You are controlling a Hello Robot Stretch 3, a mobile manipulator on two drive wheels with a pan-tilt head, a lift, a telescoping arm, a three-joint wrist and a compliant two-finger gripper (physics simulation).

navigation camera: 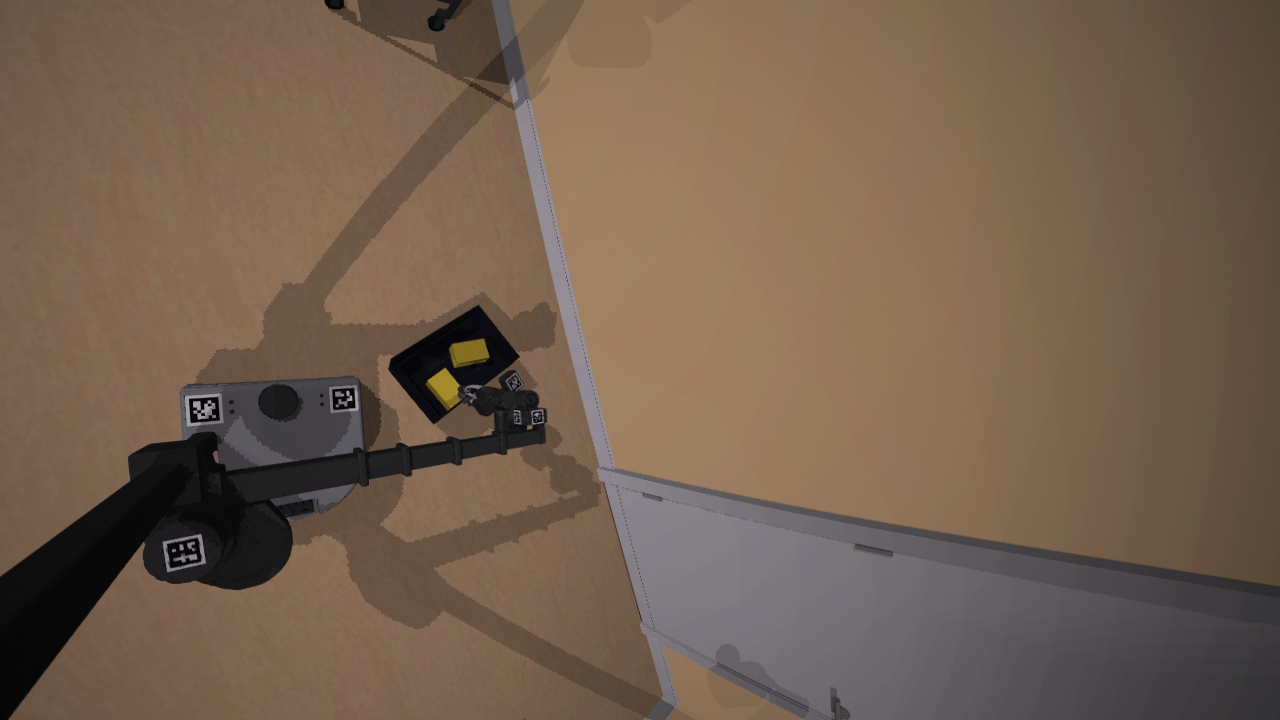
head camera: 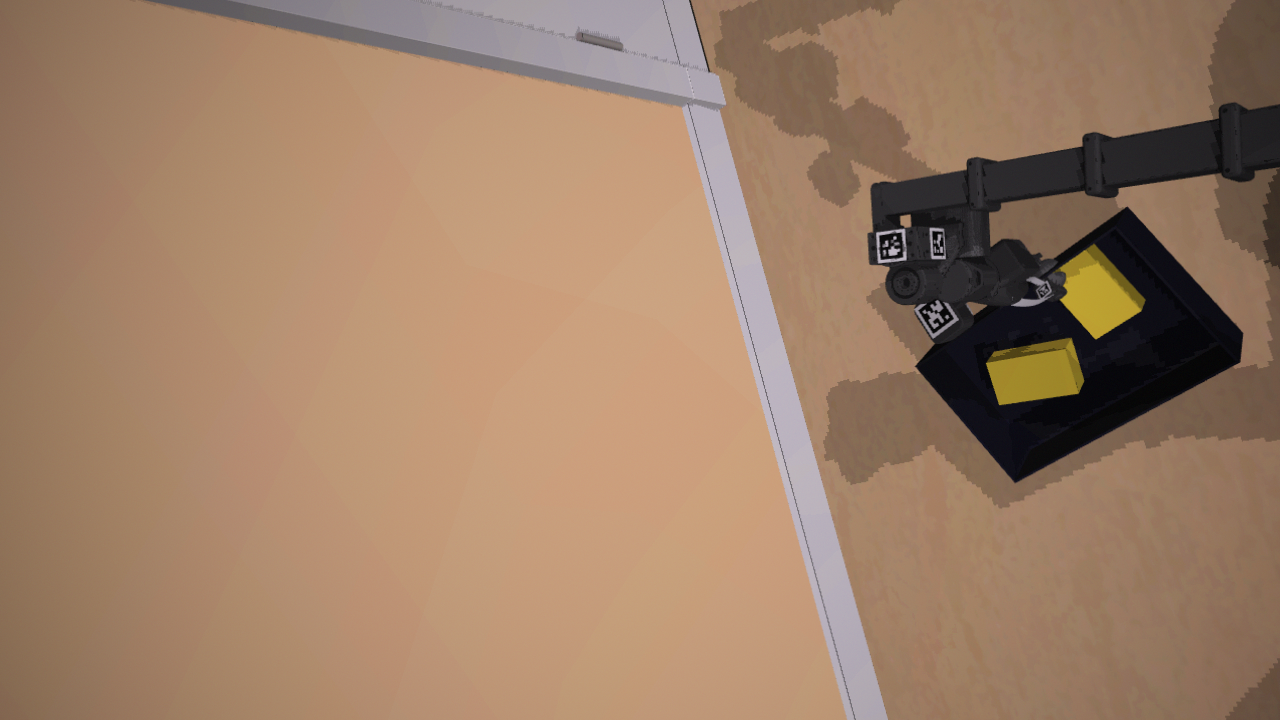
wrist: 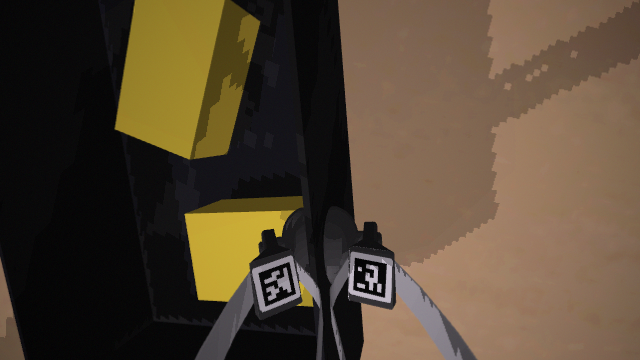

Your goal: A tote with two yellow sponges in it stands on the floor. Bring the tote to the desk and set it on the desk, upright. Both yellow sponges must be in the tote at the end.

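Seen in the pictures: gripper, fingertip midpoint: (navigation camera: 463, 395) (head camera: 1051, 276) (wrist: 320, 232); robot's base, origin of the base link: (navigation camera: 278, 399).
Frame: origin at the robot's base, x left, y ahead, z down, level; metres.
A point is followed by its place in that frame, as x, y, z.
The black tote (head camera: 1127, 407) {-0.381, 0.147, -0.056} (navigation camera: 409, 394) {-0.310, -0.010, -0.051} (wrist: 320, 100) {-0.509, 0.010, -0.130} is upright beside the robot's base; I cannot tell whether its bottom is fully on the floor. One yellow sponge (head camera: 1100, 295) {-0.393, 0.005, -0.095} (navigation camera: 443, 388) {-0.392, 0.001, -0.096} (wrist: 225, 255) {-0.395, 0.023, -0.090} lies in it near the gripped wall. The other yellow sponge (head camera: 1036, 374) {-0.480, 0.102, -0.078} (navigation camera: 469, 352) {-0.482, 0.102, -0.079} (wrist: 170, 75) {-0.485, 0.102, -0.079} lies in it farther along. My gripper (head camera: 1056, 282) {-0.443, -0.023, -0.113} (navigation camera: 467, 394) {-0.443, -0.023, -0.113} (wrist: 320, 232) {-0.443, -0.023, -0.113} is shut on the tote's wall, one fingertip inside over the nearer sponge's edge and one outside. The desk cannot be made out in these views.
A tan wall (head camera: 447, 358) {-0.944, 0.024, -0.668} (navigation camera: 850, 268) {-0.893, 0.231, -1.018} with a light baseboard (head camera: 769, 358) {-0.919, 0.071, -0.053} (navigation camera: 559, 250) {-0.823, 0.459, -0.081} stands beyond the arm's end. A pale door (navigation camera: 805, 582) {-1.082, -0.612, -0.831} is set in it. Chair casters (navigation camera: 435, 22) {-0.373, 1.173, -0.042} show at the top of the navigation view. My base (navigation camera: 277, 438) {0.008, -0.076, -0.159} is left of the tote.
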